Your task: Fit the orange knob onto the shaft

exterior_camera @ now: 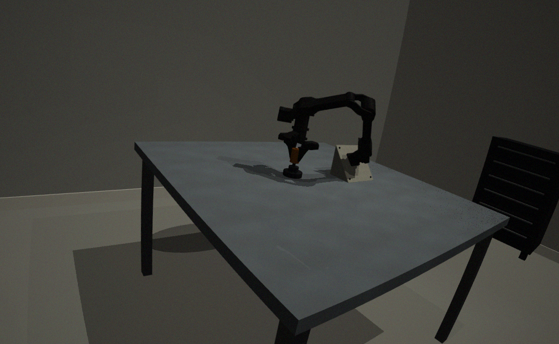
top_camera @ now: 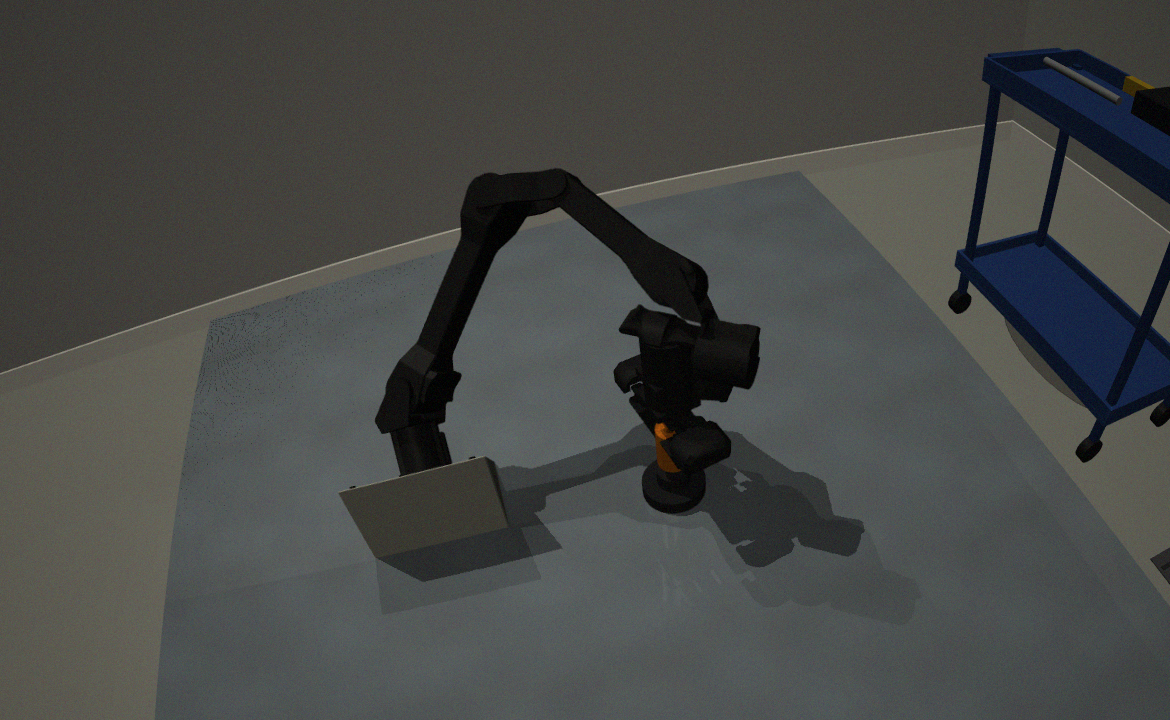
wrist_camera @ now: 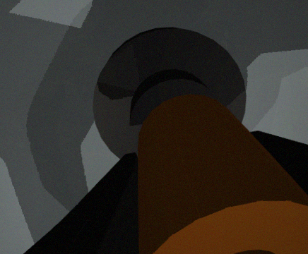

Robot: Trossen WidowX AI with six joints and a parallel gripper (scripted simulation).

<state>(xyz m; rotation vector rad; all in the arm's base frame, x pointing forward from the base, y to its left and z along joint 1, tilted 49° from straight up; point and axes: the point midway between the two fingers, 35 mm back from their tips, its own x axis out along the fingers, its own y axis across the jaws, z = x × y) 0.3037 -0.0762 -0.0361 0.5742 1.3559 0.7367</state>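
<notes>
My gripper tip is 4 cm above the dark round pedestal. Round my gripper tip: orange knob (2 cm above).
</notes>
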